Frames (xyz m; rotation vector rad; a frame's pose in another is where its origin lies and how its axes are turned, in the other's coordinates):
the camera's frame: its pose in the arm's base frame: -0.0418 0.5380 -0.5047 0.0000 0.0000 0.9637
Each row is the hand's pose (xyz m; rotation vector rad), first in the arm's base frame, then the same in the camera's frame.
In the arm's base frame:
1: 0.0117 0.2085 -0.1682 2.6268 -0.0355 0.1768
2: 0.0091 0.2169 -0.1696 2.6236 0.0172 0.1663
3: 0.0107 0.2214 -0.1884 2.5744 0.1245 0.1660
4: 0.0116 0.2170 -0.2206 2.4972 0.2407 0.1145
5: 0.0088 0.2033 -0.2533 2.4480 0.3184 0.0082
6: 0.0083 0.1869 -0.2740 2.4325 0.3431 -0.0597
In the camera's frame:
1: -0.2401 -0.2319 0.3365 2.3095 -1.2478 -0.1604
2: -0.2347 -0.2250 0.3351 2.3335 -1.2009 -0.1720
3: -0.2301 -0.2237 0.3163 2.3423 -1.0842 -0.1966
4: -0.2332 -0.2270 0.2841 2.3421 -0.9511 -0.2800
5: -0.2460 -0.2325 0.2514 2.3586 -0.8677 -0.4000
6: -0.2598 -0.2414 0.2307 2.3711 -0.8433 -0.4697

